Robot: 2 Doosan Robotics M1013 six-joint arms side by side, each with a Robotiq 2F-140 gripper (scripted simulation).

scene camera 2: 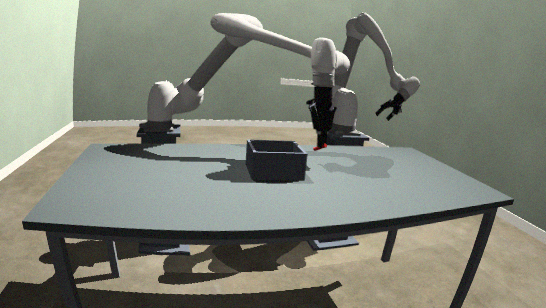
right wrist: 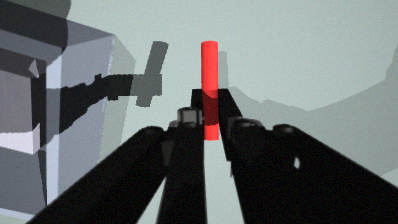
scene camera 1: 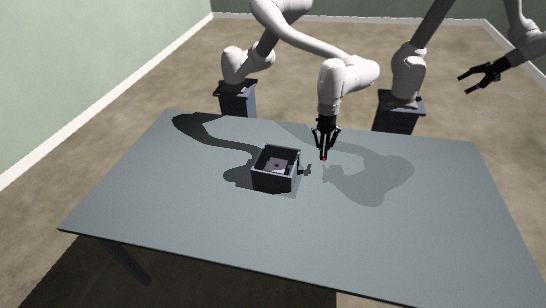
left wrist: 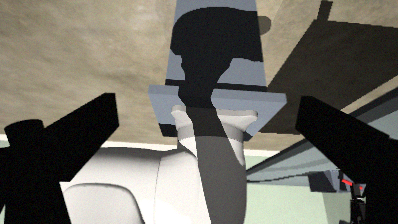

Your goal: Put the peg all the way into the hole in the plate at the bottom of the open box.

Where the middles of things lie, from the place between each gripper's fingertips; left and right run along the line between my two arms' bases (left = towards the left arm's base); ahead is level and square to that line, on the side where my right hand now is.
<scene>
My right gripper (scene camera 2: 321,147) is now 10 mm past the red peg (right wrist: 209,49) and 40 mm above it. The rest, counted from my right hand: dark box (scene camera 2: 265,159) 70 mm ahead, 210 mm to the right, 90 mm below.
Now: left hand (scene camera 1: 461,85) 740 mm short of the red peg, 770 mm to the left of it and 40 mm above it. Also, from my left hand: dark box 820 mm ahead, 970 mm to the right, 90 mm below.
</scene>
